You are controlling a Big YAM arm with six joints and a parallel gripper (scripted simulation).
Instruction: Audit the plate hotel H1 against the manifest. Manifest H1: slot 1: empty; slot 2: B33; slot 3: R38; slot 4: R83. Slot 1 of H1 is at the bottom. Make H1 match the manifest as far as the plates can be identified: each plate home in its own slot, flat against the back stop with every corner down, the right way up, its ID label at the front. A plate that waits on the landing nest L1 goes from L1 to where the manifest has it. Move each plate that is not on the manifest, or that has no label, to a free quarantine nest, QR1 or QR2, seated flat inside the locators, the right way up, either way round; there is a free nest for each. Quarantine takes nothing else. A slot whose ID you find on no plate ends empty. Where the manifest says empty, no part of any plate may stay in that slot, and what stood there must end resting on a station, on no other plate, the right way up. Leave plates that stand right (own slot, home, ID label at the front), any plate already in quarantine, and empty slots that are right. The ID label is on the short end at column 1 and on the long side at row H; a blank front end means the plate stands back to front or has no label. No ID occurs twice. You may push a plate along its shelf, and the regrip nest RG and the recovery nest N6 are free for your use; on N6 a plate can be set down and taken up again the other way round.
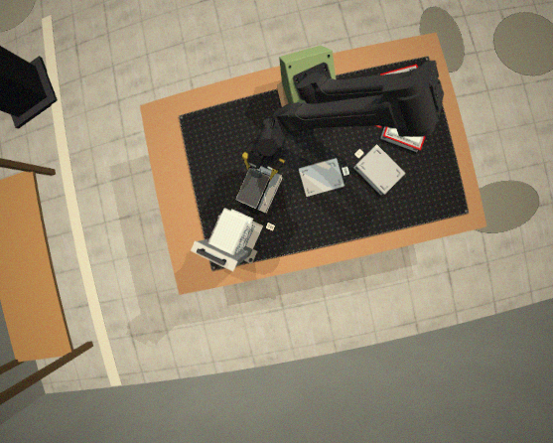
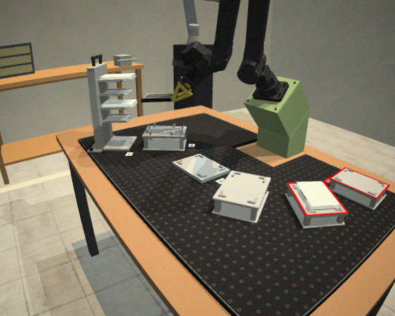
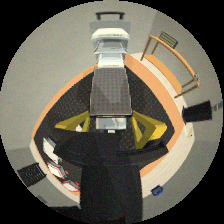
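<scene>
The dark plate is 5 cm to the right of my hand and 4 cm ahead of it. The rest, counted from my hand: flat nest: 21 cm to the left, 19 cm below, 9 cm ahead; plate hotel H1: 23 cm to the right, 19 cm ahead, 4 cm below; N6 tag: 31 cm to the left, 20 cm below, 12 cm ahead.
</scene>
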